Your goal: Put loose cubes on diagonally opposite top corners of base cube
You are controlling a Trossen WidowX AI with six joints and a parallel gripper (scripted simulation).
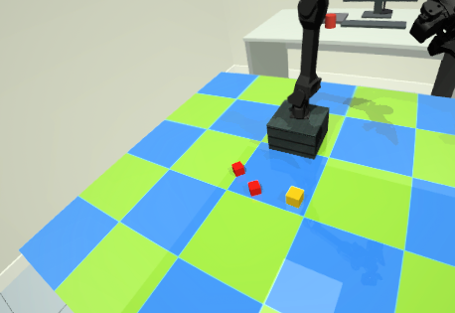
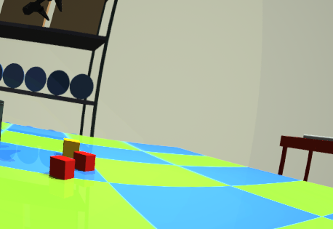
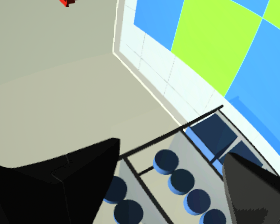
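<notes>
Now: the yellow base cube 40 mm ahead of my gripper tip, 330 mm to the right of it and 400 mm below it.
</notes>
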